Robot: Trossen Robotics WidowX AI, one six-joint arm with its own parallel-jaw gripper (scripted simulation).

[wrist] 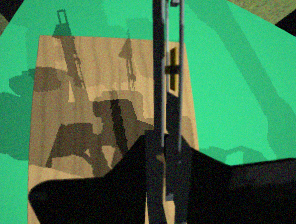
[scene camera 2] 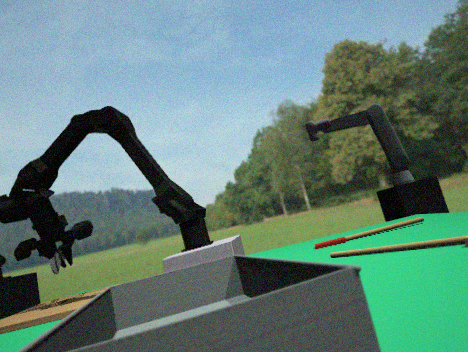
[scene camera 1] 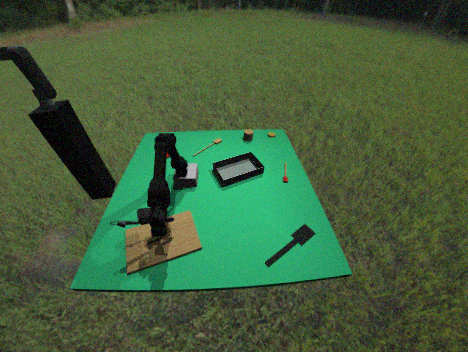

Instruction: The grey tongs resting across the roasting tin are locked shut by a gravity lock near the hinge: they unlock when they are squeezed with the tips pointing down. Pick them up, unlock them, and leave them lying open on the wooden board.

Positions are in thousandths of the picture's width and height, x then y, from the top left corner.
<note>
In view: the gripper (scene camera 2: 146, 754), a wooden board (scene camera 1: 304, 712) and a roasting tin (scene camera 2: 510, 842).
The gripper is seen too in the wrist view (wrist: 519, 623). The wooden board shows as well in the wrist view (wrist: 316, 435). The roasting tin also shows in scene camera 1 (scene camera 1: 522, 473).
</note>
